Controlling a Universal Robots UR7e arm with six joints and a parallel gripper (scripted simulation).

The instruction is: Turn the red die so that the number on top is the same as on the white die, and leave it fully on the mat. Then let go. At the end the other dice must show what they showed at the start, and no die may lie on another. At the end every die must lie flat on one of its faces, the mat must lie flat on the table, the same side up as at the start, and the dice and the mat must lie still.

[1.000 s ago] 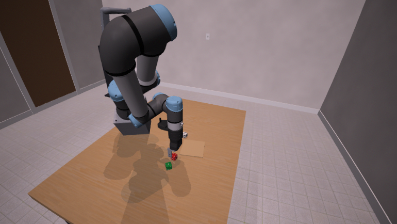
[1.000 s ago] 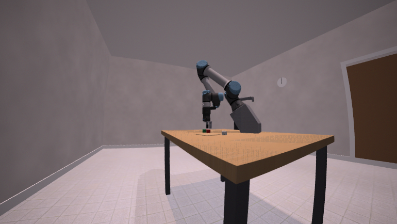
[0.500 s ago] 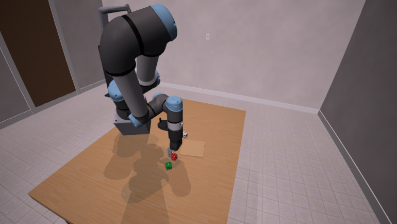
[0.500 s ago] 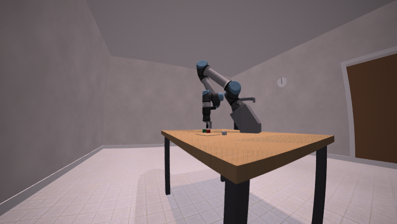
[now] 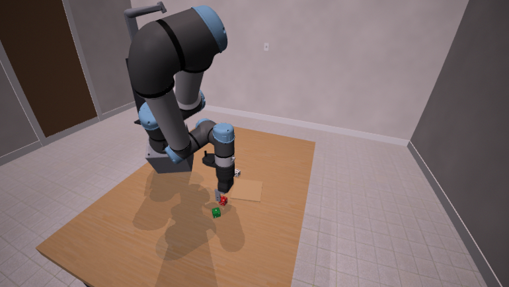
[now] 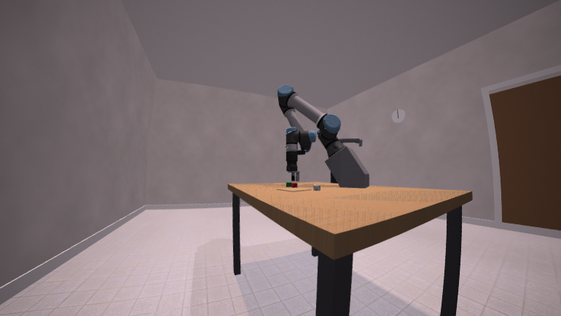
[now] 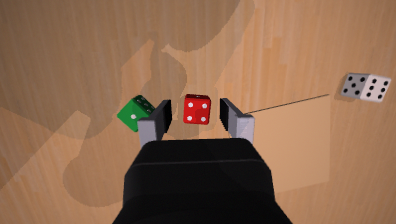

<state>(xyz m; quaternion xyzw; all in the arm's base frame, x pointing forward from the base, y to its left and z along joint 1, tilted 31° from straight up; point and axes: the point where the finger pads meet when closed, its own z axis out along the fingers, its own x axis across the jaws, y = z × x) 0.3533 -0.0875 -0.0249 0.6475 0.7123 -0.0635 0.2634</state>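
The red die lies 4 cm below my hand and 1 cm ahead of it. The rest, counted from my hand: white die: 21 cm to the left, 4 cm below, 2 cm behind; then green die: 7 cm to the right, 4 cm below, 1 cm ahead; then tan mat: 12 cm to the left, 8 cm ahead, 6 cm below.
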